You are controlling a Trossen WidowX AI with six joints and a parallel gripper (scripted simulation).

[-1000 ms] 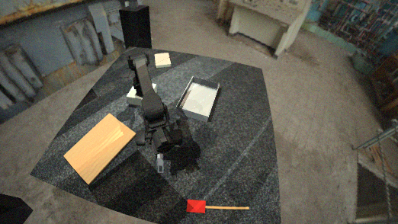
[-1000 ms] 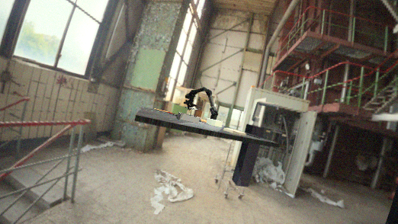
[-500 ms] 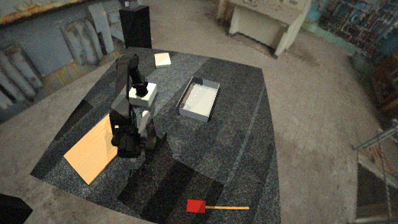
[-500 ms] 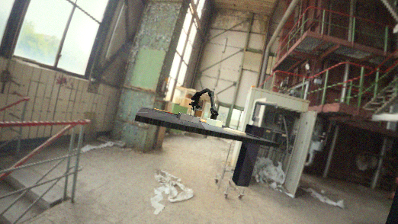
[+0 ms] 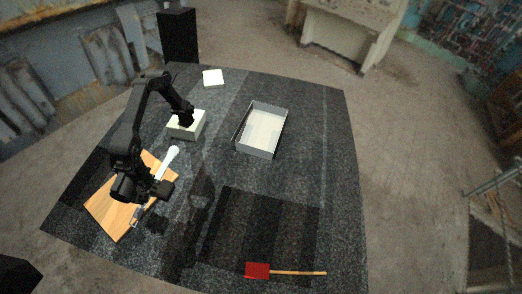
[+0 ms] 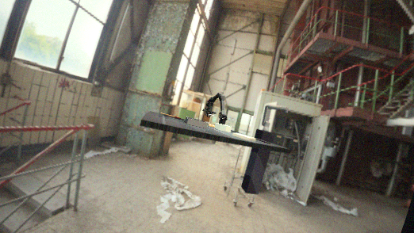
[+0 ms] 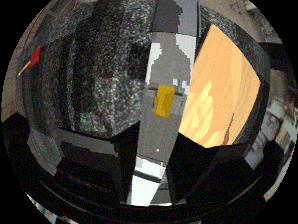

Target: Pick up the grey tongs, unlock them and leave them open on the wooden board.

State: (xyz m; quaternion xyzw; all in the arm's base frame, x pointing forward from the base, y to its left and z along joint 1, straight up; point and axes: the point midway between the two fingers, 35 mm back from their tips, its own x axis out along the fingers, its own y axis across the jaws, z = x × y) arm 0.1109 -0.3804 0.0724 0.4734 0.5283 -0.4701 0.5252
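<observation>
Now: the yellow lock piece 40 mm to the right of my gripper tip and 40 mm above it. From my gripper tip the other things lie so: wooden board: 160 mm behind, 100 mm below, 10 mm to the right; then roasting tin: 530 mm to the left, 210 mm ahead, 80 mm below; then cream pad: 830 mm to the left, 220 mm behind, 90 mm below.
</observation>
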